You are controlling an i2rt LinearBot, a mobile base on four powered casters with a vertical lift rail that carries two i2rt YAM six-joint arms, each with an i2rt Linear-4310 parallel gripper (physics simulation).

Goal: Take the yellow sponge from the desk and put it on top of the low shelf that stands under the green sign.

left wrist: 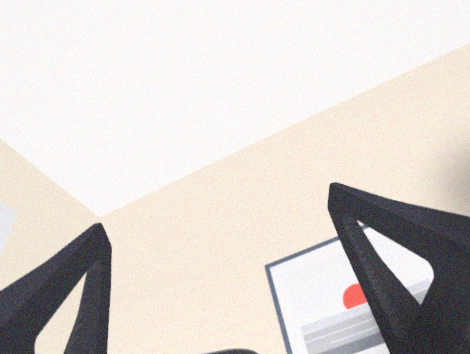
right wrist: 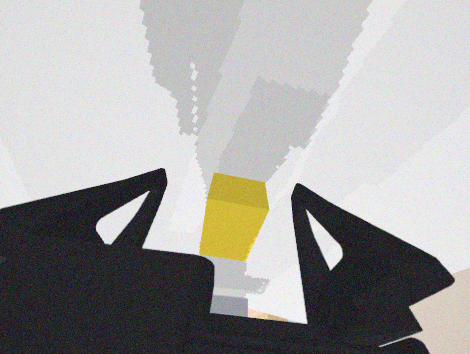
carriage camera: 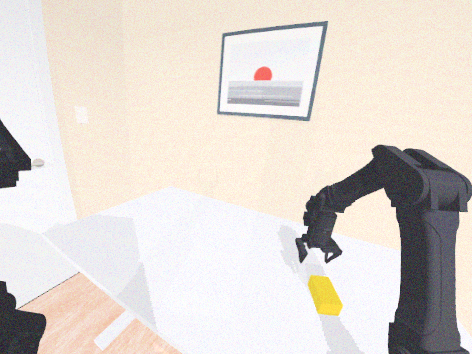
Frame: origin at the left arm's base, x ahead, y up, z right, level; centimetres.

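Seen in the pictures: left gripper, fingertip midpoint: (left wrist: 219,214); right gripper, fingertip midpoint: (right wrist: 229,182) (carriage camera: 313,262).
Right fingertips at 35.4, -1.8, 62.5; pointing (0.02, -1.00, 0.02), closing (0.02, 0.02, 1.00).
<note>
A point is followed by its place in that frame, as x, y, z.
The yellow sponge (carriage camera: 324,295) {24.2, -3.8, 61.5} (right wrist: 234,225) {28.2, -3.8, 63.5} lies flat on the white desk (carriage camera: 215,280) {31.4, -8.3, 28.1}. My right gripper (carriage camera: 316,257) {35.4, -1.8, 62.5} (right wrist: 229,182) {35.4, -1.8, 62.5} is open and empty. In the carriage camera it hangs above the desk, a little beyond the sponge. In the right wrist view the sponge shows between the two fingers, lower down on the desk. My left gripper (left wrist: 219,214) {5.1, 43.2, -0.1} is open and empty, with wall and ceiling behind its fingers. The low shelf and the green sign do not show in these views.
A framed picture with a red sun (carriage camera: 263,74) {87.4, 70.9, 42.8} (left wrist: 352,296) {88.1, 71.2, 41.1} hangs on the wall behind the desk. A white door (carriage camera: 30,100) {83.1, 47.8, -86.9} with a round knob stands at the left. Wooden floor (carriage camera: 60,305) {60.8, -80.3, -76.0} shows beyond the desk's left edge, with a white strip (carriage camera: 114,331) there.
</note>
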